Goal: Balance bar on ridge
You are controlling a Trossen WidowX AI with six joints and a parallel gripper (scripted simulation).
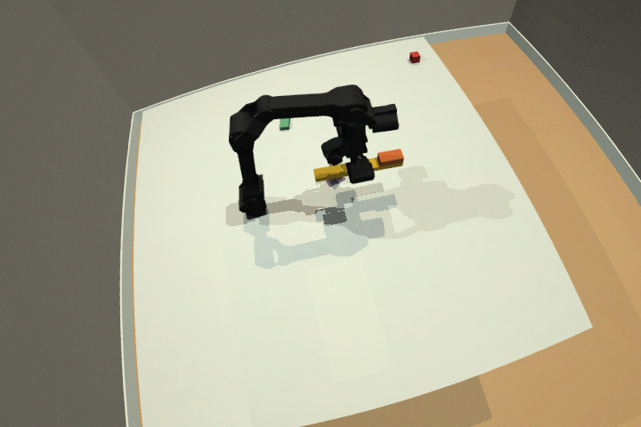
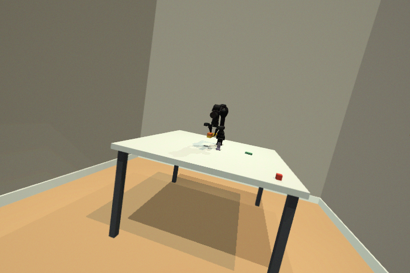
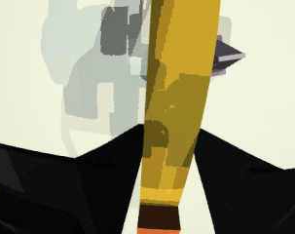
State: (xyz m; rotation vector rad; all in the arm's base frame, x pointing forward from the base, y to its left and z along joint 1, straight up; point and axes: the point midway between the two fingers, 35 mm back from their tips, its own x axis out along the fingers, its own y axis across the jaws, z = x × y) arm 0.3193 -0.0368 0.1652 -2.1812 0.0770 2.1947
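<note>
Now: the purple ridge 5 cm behind my gripper tip, 7 cm to the left of it and 10 cm below it. From my gripper tip the other things lie so: small green block: 16 cm behind, 36 cm to the left, 12 cm below; then small red cube: 42 cm ahead, 54 cm to the left, 11 cm below.
</note>
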